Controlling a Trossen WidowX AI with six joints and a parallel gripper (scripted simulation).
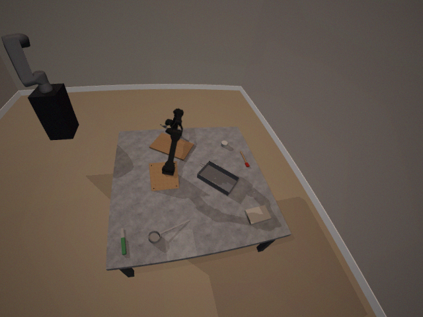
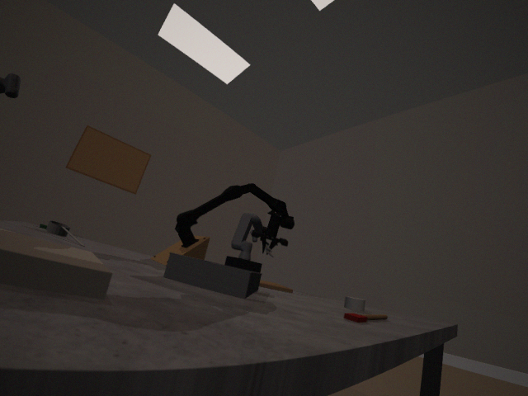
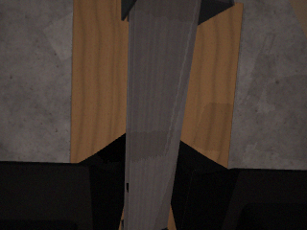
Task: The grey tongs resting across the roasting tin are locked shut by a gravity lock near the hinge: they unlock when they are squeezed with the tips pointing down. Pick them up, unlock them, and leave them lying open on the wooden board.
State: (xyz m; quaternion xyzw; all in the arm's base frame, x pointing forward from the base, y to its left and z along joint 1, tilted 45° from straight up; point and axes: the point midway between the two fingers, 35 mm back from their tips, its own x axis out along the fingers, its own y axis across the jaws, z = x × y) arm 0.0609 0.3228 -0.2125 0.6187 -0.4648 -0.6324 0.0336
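The wooden board is 14 cm below my gripper tip and 1 cm ahead of it. From my gripper tip the other things lie so: grey roasting tin 44 cm to the right, 36 cm ahead, 12 cm below; then white cylinder 53 cm ahead, 13 cm below, 2 cm to the right; then red-handled tool 68 cm ahead, 25 cm to the right, 15 cm below.
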